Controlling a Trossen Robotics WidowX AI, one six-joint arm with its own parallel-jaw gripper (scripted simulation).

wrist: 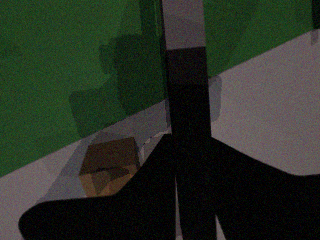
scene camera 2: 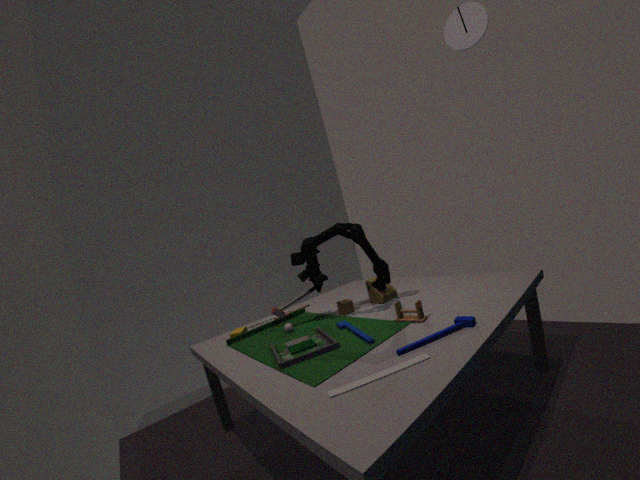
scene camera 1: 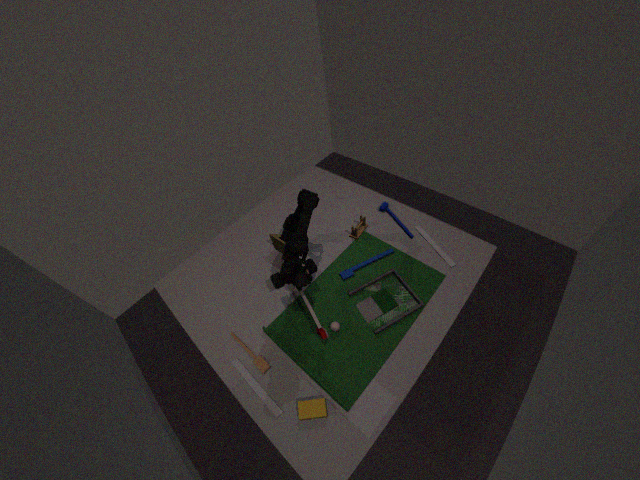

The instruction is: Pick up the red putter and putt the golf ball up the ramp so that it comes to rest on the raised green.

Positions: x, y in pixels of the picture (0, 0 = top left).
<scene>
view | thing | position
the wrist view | my gripper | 181, 139
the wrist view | brown cube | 107, 167
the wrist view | green mat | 74, 74
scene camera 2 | green mat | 314, 371
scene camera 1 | green mat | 346, 361
</scene>
